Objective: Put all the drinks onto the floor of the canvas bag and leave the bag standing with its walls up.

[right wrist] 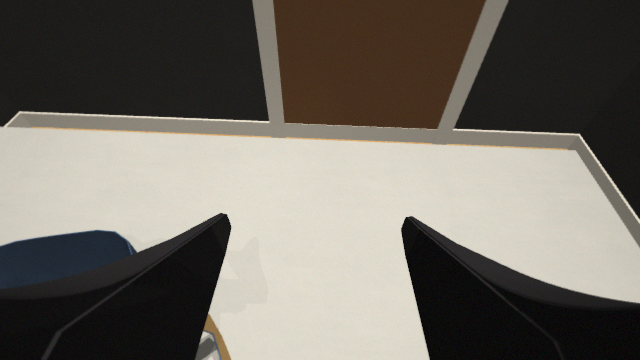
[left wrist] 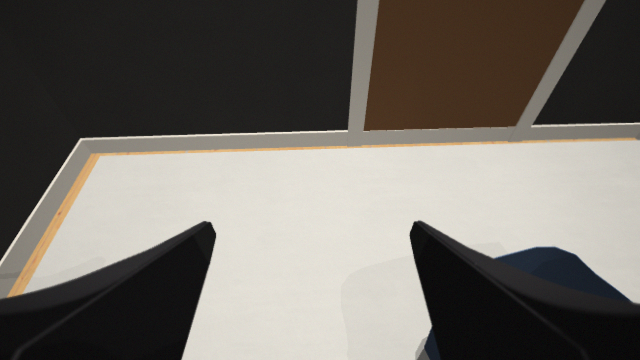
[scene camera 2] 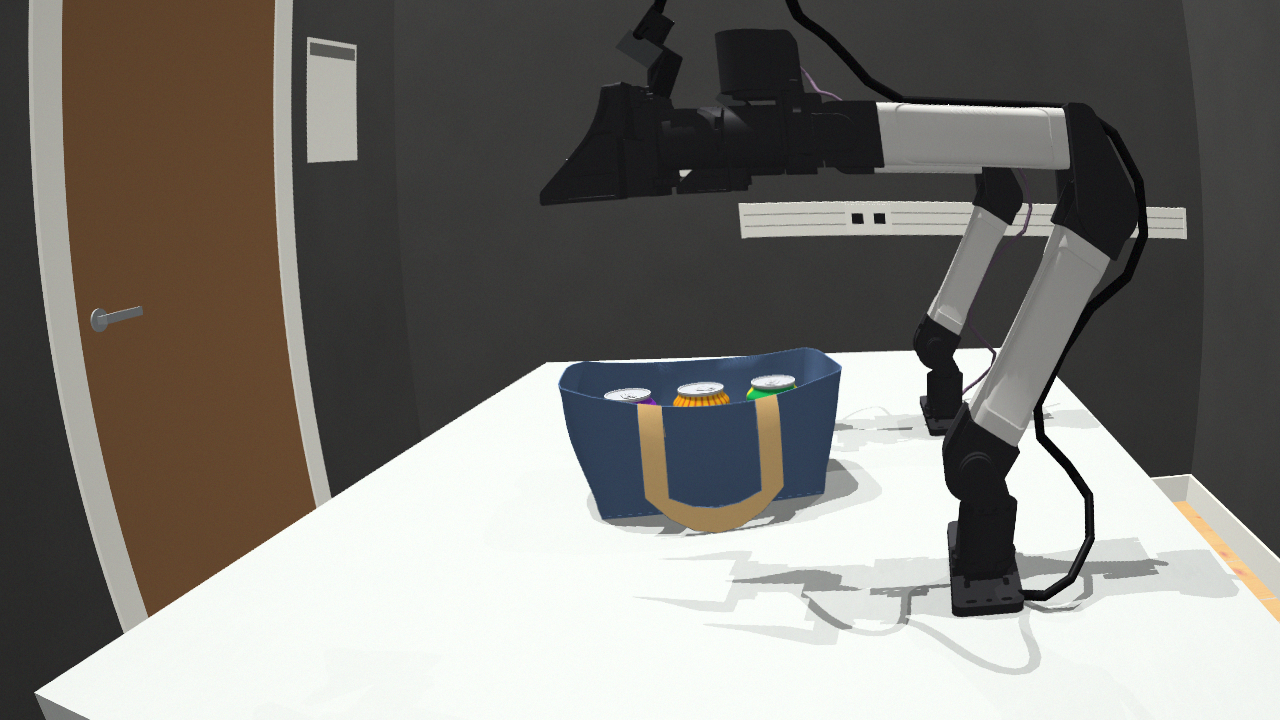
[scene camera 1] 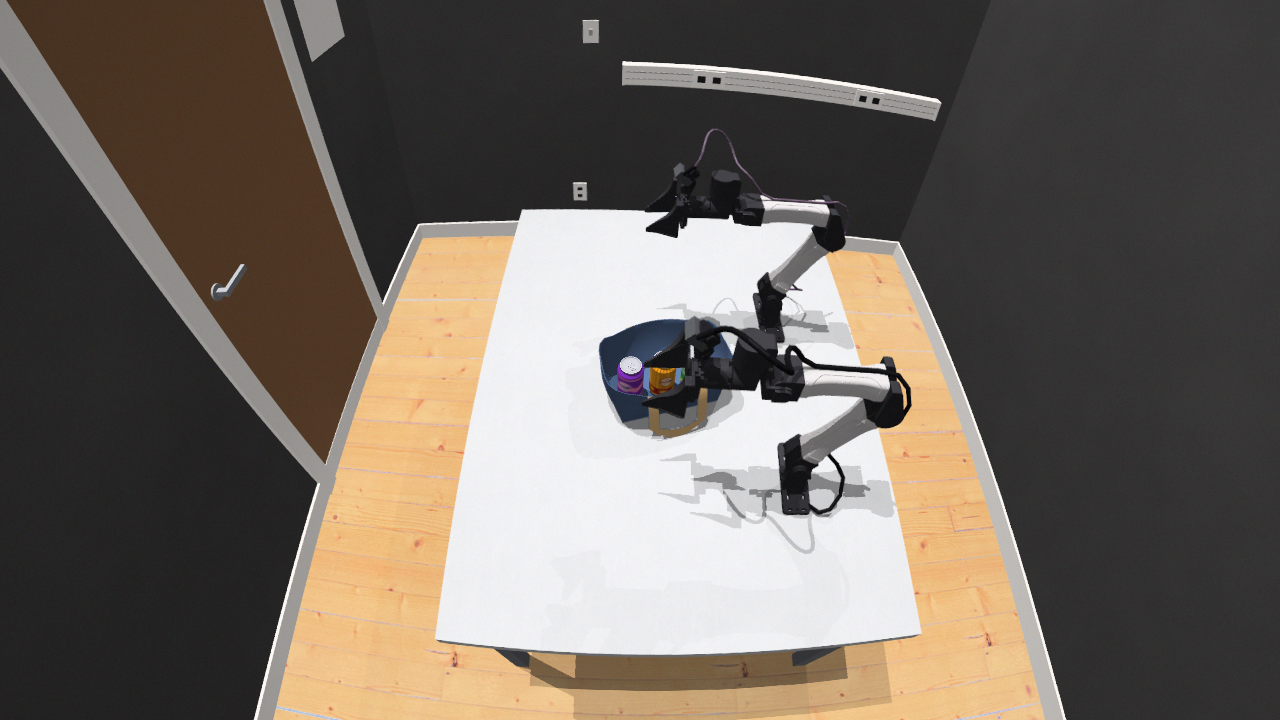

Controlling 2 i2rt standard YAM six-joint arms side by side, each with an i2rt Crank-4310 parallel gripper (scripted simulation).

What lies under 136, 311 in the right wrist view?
My right gripper.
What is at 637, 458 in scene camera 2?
A blue canvas bag.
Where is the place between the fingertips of my left gripper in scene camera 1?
642, 383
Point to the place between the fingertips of my right gripper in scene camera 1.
645, 219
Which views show my left gripper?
The left wrist view, scene camera 2 and scene camera 1 only.
